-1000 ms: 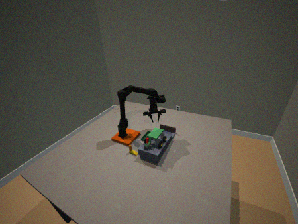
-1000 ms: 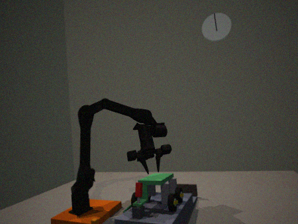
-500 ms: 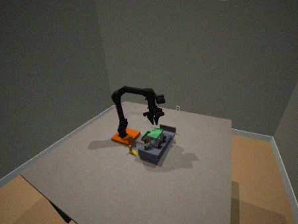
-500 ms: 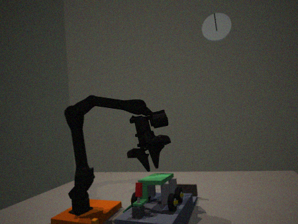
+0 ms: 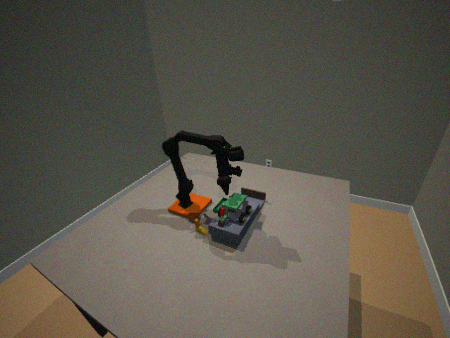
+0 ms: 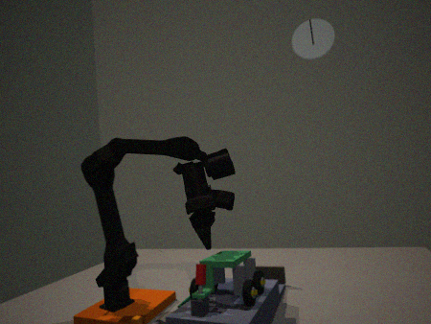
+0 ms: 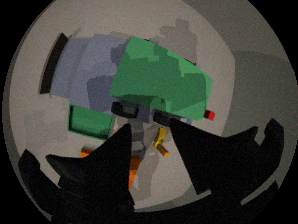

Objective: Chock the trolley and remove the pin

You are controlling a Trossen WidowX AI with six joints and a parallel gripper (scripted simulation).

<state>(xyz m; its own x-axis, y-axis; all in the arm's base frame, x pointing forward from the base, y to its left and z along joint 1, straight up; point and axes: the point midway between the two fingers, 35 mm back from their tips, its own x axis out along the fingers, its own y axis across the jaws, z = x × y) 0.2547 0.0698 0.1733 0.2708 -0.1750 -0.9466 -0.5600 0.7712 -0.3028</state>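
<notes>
Right now my gripper tip is 15 cm to the left of the yellow chock, 14 cm above it and 6 cm past it. Also, from my gripper tip: trolley 5 cm below, 5 cm ahead, 2 cm to the right; then grey ramp 12 cm below, 5 cm ahead, 1 cm to the right; then red-headed stop pin 11 cm to the right, 5 cm ahead, 4 cm below.
</notes>
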